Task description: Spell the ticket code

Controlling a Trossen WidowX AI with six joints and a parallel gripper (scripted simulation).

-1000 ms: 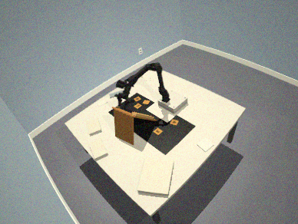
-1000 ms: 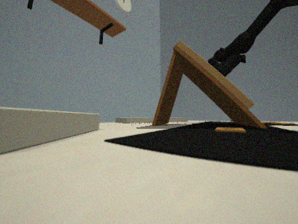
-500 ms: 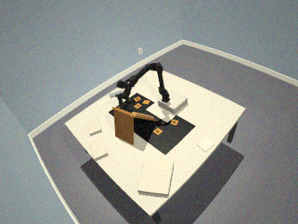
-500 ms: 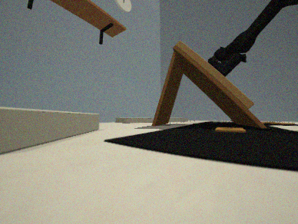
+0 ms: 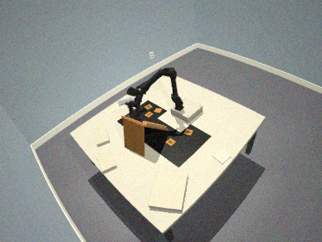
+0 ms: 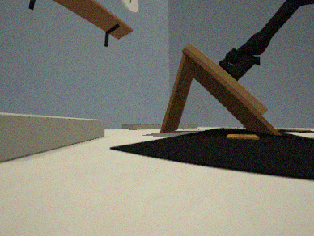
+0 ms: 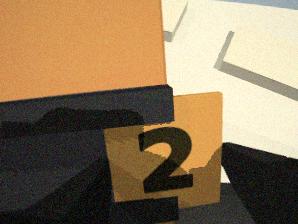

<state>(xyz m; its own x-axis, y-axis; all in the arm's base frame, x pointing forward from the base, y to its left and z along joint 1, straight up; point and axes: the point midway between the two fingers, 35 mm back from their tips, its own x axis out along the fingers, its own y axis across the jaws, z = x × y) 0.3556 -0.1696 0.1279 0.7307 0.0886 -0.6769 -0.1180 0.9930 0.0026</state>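
The white ticket is 12 cm to the left of my gripper tip, 8 cm below it and 8 cm behind it. Round my gripper tip: grey-blue piece 41 cm to the right, 23 cm behind, 17 cm below; black mat 18 cm behind, 17 cm below, 16 cm to the left; letter tile right at my gripper tip.
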